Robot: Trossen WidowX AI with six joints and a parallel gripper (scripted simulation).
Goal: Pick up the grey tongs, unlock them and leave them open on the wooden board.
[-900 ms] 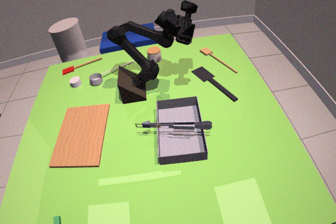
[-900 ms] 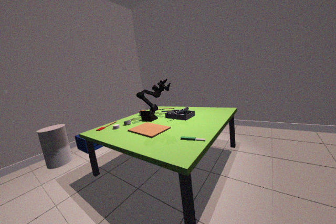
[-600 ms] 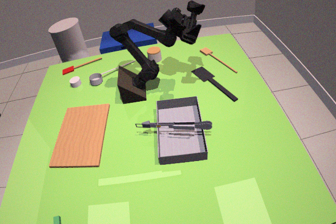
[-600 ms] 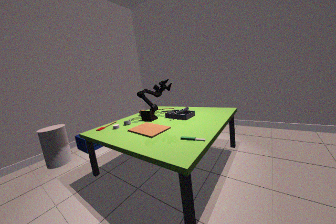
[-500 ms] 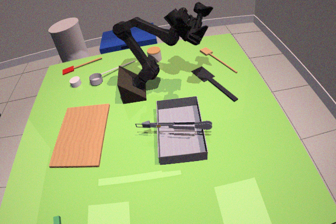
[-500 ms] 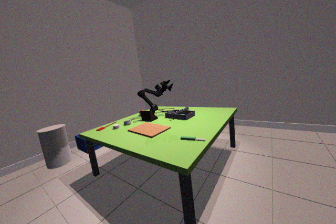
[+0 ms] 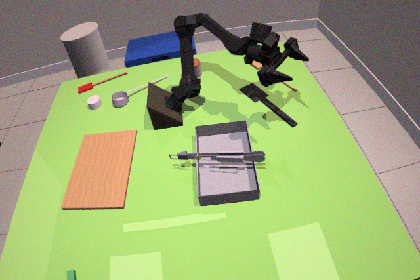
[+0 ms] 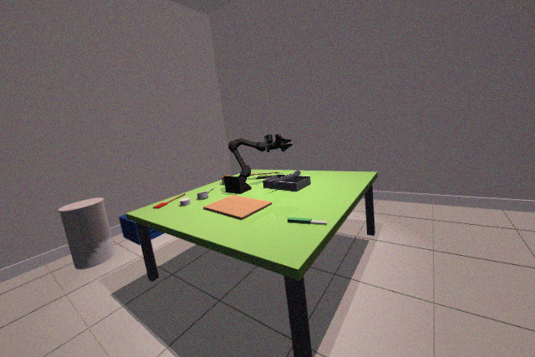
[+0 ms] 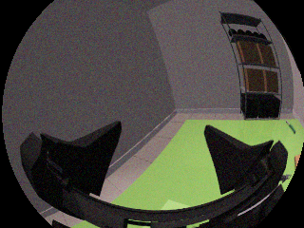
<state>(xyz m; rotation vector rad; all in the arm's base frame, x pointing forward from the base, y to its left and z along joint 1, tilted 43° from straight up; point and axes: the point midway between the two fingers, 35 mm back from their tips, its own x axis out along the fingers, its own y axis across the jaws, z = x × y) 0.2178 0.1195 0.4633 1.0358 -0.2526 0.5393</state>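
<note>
The dark roasting tin lies 270 mm to the right of my gripper tip, 270 mm below it and 60 mm ahead of it. The rest, counted from my gripper tip: wood-topped pot 520 mm behind, 310 mm to the right, 260 mm below; wooden board 720 mm to the right, 290 mm below, 20 mm behind; black spatula 290 mm below, 220 mm behind, 40 mm to the right.
</note>
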